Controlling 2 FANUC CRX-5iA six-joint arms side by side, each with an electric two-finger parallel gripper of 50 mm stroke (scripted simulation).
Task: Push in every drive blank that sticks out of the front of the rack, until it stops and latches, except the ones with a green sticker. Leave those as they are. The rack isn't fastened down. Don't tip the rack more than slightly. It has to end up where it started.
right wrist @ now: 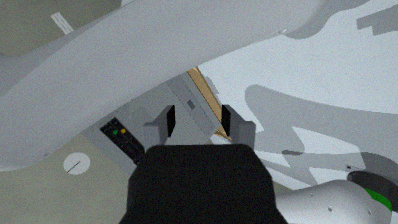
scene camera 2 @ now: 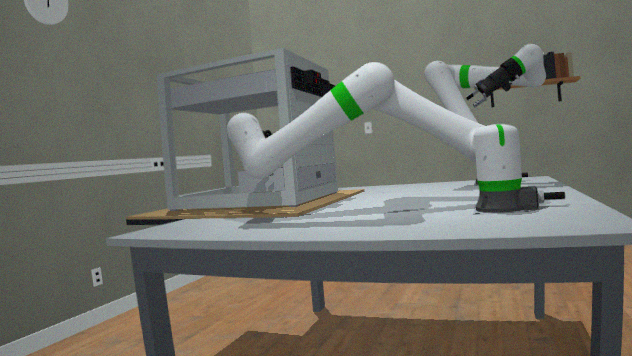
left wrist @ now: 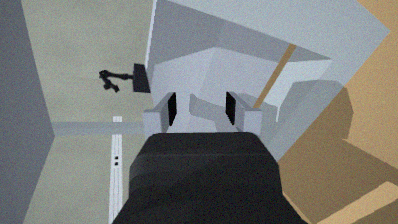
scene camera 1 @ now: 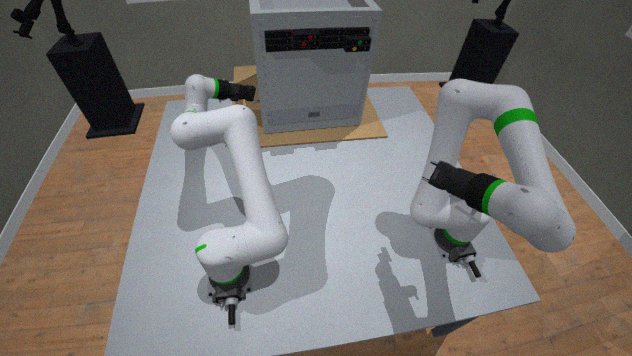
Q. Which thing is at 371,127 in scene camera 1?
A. A wooden board.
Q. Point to a grey rack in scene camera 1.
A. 298,90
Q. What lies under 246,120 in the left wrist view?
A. The left gripper.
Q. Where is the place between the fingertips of the right gripper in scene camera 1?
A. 428,170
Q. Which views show the grey rack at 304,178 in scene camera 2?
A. The right wrist view, scene camera 2, the left wrist view and scene camera 1: all of them.
